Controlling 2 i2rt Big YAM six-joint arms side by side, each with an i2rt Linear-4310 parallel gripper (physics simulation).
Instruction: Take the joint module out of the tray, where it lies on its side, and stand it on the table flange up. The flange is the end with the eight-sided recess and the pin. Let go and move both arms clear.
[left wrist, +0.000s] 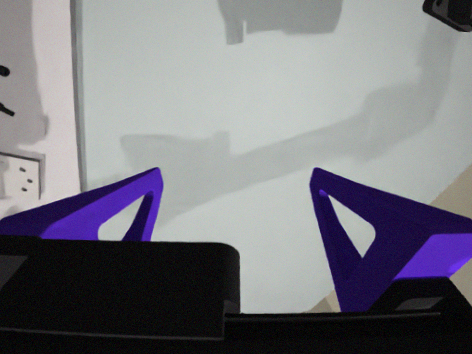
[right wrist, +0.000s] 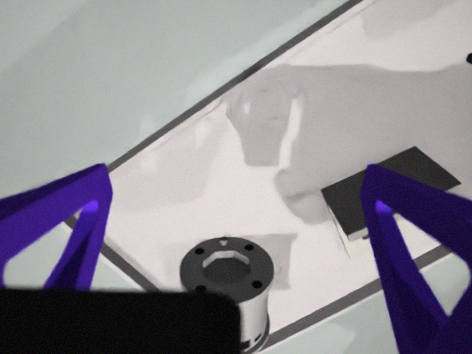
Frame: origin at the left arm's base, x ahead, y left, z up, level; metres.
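Where they show: left gripper, fingertip midpoint: (left wrist: 236, 176); right gripper, fingertip midpoint: (right wrist: 236, 178).
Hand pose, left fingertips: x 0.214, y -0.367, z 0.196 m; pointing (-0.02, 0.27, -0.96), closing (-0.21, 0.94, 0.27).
After its pixels a point has its place.
The joint module (right wrist: 226, 272) {x 0.460, y -0.663, z 0.034 m} appears upright in a corner of the tray (right wrist: 260, 65) {x 0.357, y -0.748, z 0.010 m} (left wrist: 76, 100) {x 0.242, y -0.511, z 0.009 m} in the right wrist view. Its dark flange, with the eight-sided recess and the pin, faces up. Its light body shows below the flange, partly hidden by the black gripper housing. My right gripper (right wrist: 236, 178) {x 0.389, y -0.747, z 0.097 m} is open and empty above the tray, with the module low in the view between the lines of its fingers. My left gripper (left wrist: 236, 176) {x 0.214, y -0.367, z 0.196 m} is open and empty over the table, to the right of the tray. The module does not show in the left wrist view.
A dark-topped block (right wrist: 350, 205) {x 0.368, y -0.651, z 0.037 m} stands in the tray behind the right finger. A light piece with small holes (left wrist: 20, 175) {x 0.350, y -0.595, z 0.016 m} and two black bolts (left wrist: 4, 71) {x 0.218, y -0.576, z 0.008 m} (left wrist: 7, 109) {x 0.260, y -0.585, z 0.009 m} lie in the tray. A black object (left wrist: 452, 12) {x 0.035, y -0.021, z 0.022 m} shows at the left wrist view's top right corner.
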